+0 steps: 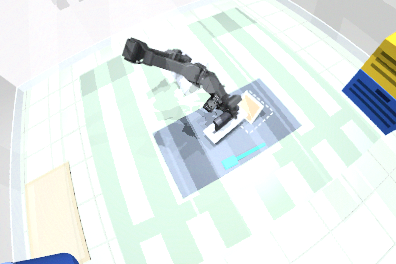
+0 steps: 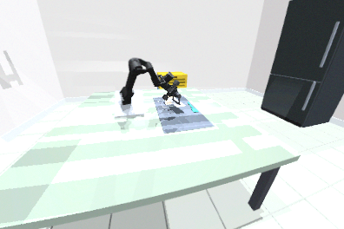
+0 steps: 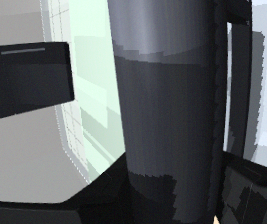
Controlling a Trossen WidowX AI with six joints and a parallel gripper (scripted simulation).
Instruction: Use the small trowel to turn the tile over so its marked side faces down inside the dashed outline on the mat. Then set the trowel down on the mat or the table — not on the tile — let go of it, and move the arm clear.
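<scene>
The mat is 10 mm behind my gripper tip, 20 mm to the right of it and 130 mm below it. Also, from my gripper tip: teal trowel 120 mm ahead, 50 mm to the right, 110 mm below; then white tile 30 mm behind, 120 mm to the left, 70 mm below.
</scene>
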